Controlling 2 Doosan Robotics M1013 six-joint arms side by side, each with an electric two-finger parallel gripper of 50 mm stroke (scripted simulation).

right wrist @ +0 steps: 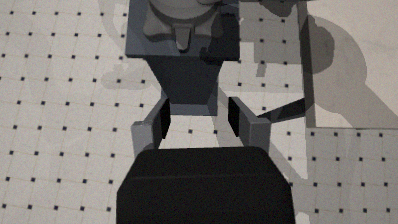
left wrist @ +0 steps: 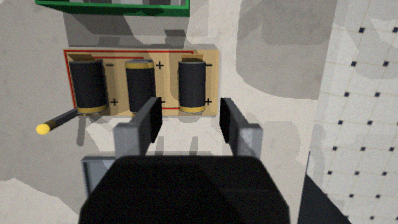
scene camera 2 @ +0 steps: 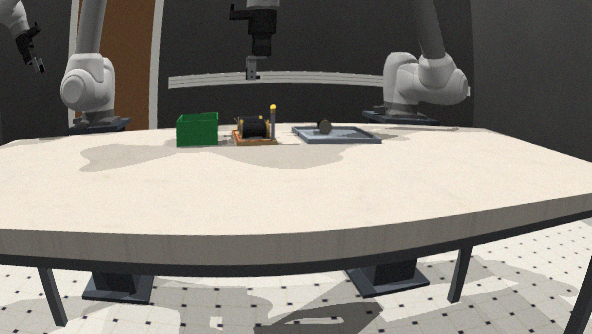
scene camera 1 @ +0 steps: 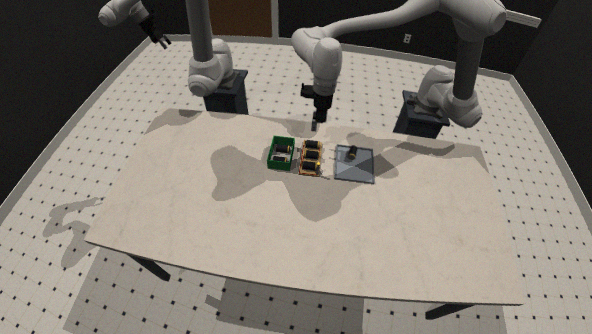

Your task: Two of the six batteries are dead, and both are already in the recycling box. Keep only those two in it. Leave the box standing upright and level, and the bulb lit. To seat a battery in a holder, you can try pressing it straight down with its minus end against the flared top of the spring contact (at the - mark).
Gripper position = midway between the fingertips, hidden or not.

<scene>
In view: my left gripper (scene camera 2: 250, 80), my right gripper (right wrist: 199, 109) and a green recycling box (scene camera 2: 204, 132).
My left gripper is seen too in the left wrist view (left wrist: 191, 111). The right wrist view misses the green recycling box: it is out of frame.
</scene>
